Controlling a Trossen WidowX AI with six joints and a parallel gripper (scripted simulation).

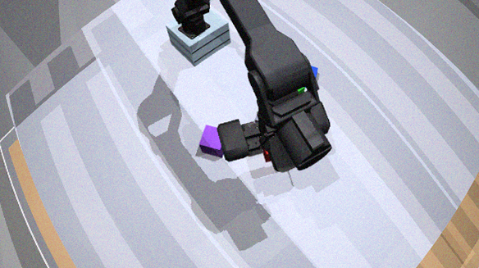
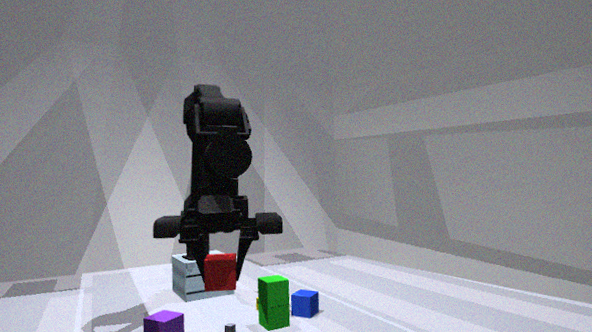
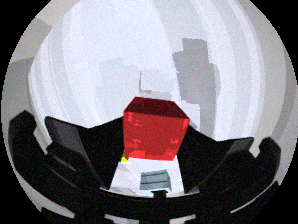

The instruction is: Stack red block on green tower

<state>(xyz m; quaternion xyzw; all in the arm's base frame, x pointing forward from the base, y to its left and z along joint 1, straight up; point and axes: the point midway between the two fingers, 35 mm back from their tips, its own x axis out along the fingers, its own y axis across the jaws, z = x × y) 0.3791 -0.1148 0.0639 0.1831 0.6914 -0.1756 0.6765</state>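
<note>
Now: the blue block 90 mm behind my gripper tip, 230 mm to the left of it and 100 mm below it. Also, from my gripper tip: tiny grey cube (100 mm behind, 60 mm to the left, 120 mm below); red block (20 mm above); purple block (130 mm behind, 50 mm to the right, 100 mm below).
</note>
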